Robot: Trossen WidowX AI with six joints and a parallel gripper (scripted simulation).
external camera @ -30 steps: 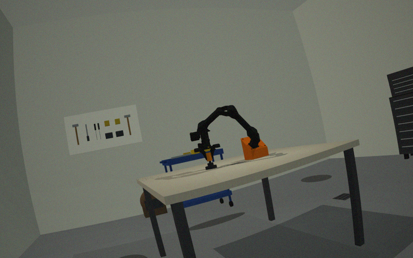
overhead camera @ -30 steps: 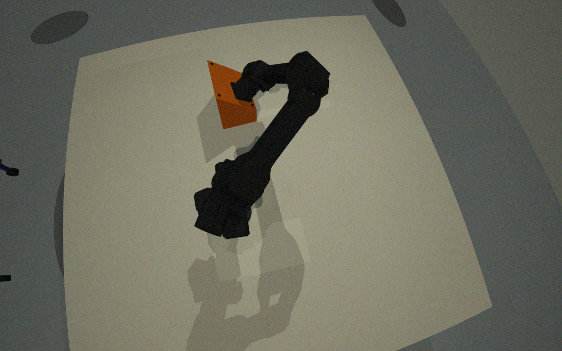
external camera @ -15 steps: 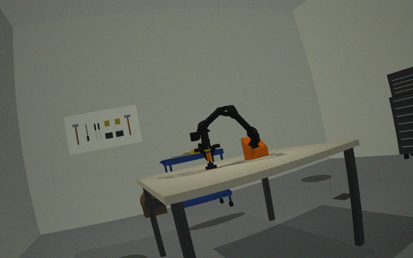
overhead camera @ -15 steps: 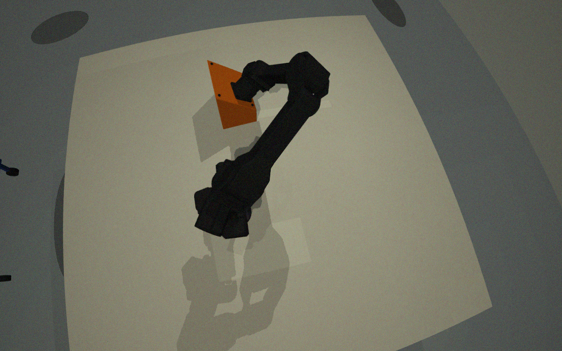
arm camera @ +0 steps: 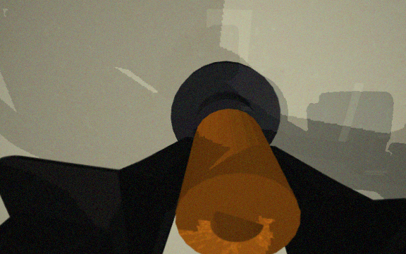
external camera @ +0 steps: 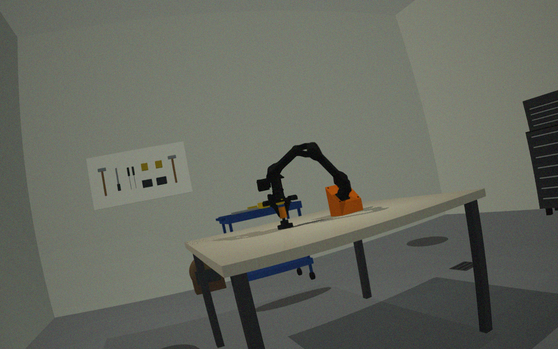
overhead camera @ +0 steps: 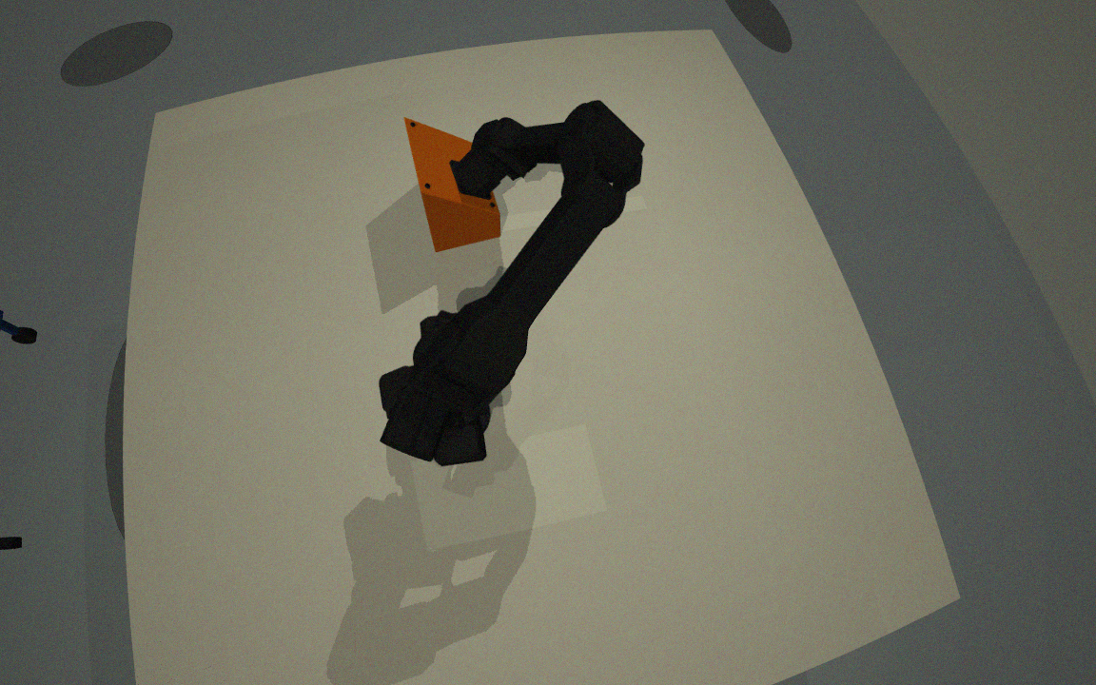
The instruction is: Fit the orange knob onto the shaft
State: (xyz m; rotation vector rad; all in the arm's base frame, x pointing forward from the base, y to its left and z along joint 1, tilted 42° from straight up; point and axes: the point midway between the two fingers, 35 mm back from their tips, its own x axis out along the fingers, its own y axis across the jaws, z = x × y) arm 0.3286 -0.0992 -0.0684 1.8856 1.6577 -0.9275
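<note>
Right now the dark round pedestal is 4 cm below my gripper tip. Round my gripper tip: orange knob: 2 cm above.
</note>
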